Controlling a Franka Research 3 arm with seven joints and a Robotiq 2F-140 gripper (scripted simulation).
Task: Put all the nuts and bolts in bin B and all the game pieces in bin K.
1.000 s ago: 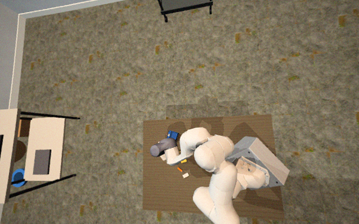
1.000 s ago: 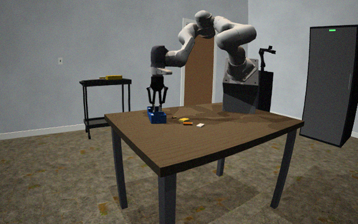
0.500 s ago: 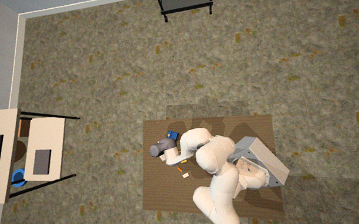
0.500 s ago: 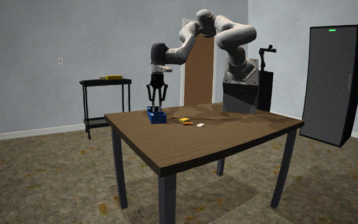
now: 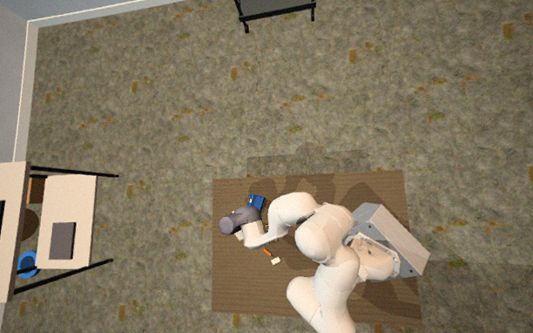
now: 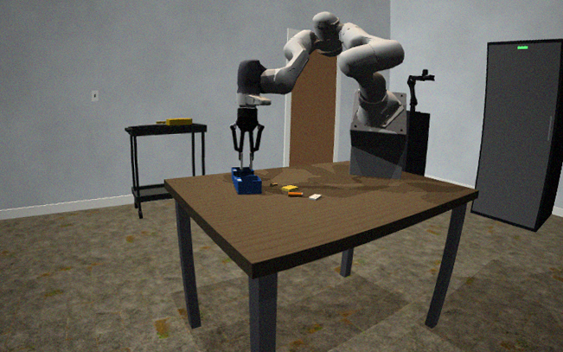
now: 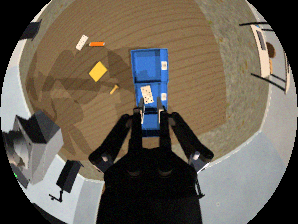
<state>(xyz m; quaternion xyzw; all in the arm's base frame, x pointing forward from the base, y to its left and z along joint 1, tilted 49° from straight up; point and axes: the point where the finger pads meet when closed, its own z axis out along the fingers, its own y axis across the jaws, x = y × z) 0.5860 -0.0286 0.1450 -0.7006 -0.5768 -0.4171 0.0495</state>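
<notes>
My hand is 21 cm past the pale beige piece, 20 cm to the right of it and 9 cm above it. Also, from my hand: yellow block: 15 cm behind, 9 cm to the left, 9 cm below; orange piece: 17 cm to the left, 15 cm behind, 9 cm below; thin tan bolt: 10 cm behind, 9 cm below, 3 cm to the left.
</notes>
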